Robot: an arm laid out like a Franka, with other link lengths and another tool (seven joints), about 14 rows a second.
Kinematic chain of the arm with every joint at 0, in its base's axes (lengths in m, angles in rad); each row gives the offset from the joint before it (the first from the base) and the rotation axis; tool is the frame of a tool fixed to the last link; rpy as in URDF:
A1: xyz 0 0 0.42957 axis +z
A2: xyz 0 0 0 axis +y
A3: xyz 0 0 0.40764 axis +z
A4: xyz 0.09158 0 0 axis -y
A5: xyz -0.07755 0 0.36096 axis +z
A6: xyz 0 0 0 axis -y
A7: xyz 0.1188 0 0 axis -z
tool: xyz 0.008 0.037 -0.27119 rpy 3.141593 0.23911 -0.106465
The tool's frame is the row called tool.
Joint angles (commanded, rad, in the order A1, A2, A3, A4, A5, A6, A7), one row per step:
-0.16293 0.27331 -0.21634 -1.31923 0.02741 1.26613 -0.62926
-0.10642 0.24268 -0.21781 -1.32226 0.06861 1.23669 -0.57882
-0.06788 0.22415 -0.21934 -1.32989 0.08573 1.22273 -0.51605
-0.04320 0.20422 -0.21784 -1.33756 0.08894 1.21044 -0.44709
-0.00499 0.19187 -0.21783 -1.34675 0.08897 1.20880 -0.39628
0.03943 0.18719 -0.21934 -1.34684 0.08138 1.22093 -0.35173
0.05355 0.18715 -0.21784 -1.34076 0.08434 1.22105 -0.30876
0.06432 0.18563 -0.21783 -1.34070 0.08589 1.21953 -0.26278
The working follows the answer.
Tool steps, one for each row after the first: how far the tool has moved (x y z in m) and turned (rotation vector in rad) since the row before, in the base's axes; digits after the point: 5 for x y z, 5 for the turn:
-0.00004 0.04547 0.01658 0.03014 -0.00860 0.00677
-0.00109 0.02713 0.00734 0.00209 0.00457 -0.02214
-0.00370 0.01666 0.00728 -0.01304 0.00689 -0.03888
-0.00040 0.02132 0.00269 -0.01303 0.00412 -0.01018
0.00545 0.02069 0.00193 -0.02323 -0.01049 -0.00019
0.00328 0.00926 0.00202 -0.01031 -0.00279 -0.02498
0.00118 0.00638 0.00039 -0.01140 0.00370 -0.03292

Tool pose at each row, in the base's axes (x y z in m, rotation vector in rad; rounded; the steps above come from the unrounded poses):
0.55063 -0.15947 0.57879 -2.92847 -0.23825 0.81379
0.55059 -0.11400 0.59538 -2.90527 -0.25891 0.79162
0.54949 -0.08687 0.60271 -2.89881 -0.22659 0.79398
0.54579 -0.07021 0.61000 -2.90268 -0.16445 0.80196
0.54539 -0.04889 0.61269 -2.91140 -0.14448 0.81035
0.55084 -0.02820 0.61461 -2.93770 -0.13664 0.80221
0.55412 -0.01894 0.61663 -2.94413 -0.09611 0.79781
0.55530 -0.01256 0.61702 -2.94663 -0.04286 0.80199

